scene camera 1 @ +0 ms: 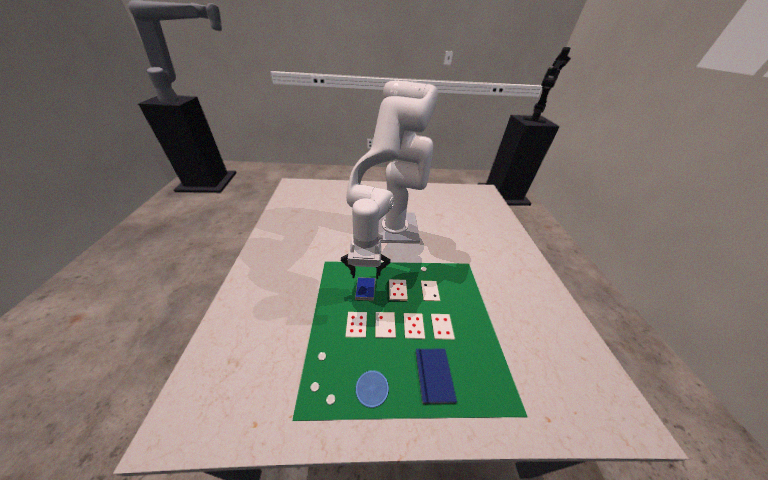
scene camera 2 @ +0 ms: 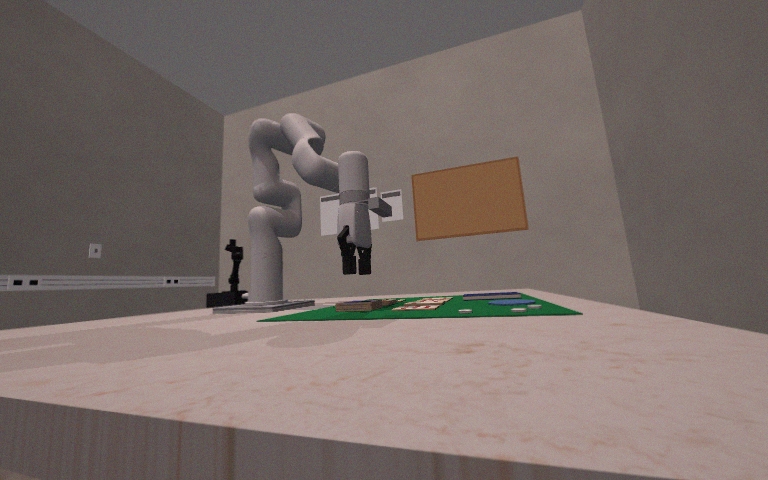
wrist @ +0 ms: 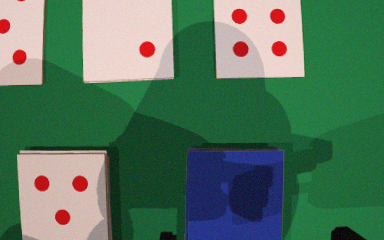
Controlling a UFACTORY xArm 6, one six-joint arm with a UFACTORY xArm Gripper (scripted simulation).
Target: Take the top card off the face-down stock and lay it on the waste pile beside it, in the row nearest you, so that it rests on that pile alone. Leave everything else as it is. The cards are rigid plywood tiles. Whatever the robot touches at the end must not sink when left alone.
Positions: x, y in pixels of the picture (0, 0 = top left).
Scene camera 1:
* green mat: 484, 387
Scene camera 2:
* my gripper: 357, 274
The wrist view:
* green mat: 321, 121
